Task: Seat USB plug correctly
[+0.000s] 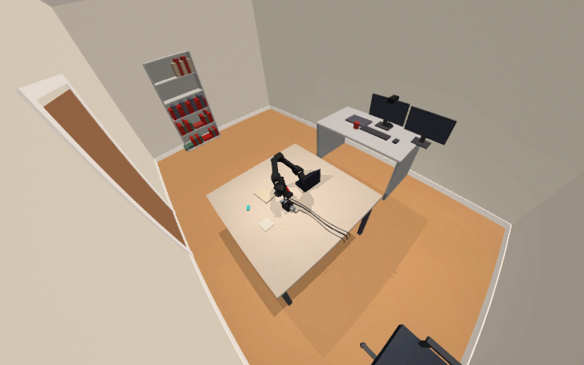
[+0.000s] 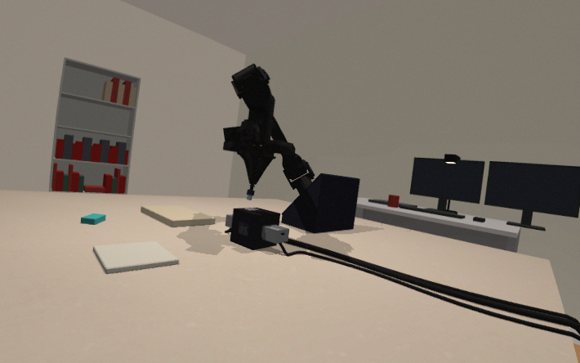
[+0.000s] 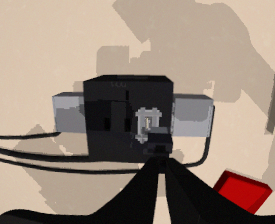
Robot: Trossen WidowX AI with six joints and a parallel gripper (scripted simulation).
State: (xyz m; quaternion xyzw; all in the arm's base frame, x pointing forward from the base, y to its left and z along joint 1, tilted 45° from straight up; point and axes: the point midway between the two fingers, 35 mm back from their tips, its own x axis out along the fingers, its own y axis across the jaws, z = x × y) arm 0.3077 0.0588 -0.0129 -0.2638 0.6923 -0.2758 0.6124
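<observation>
Now: the USB plug 2 cm below my gripper tip. From my gripper tip the other things lie so: tan pad (27 cm to the right, 13 cm below, 4 cm ahead); teal block (26 cm to the right, 26 cm ahead, 13 cm below).
</observation>
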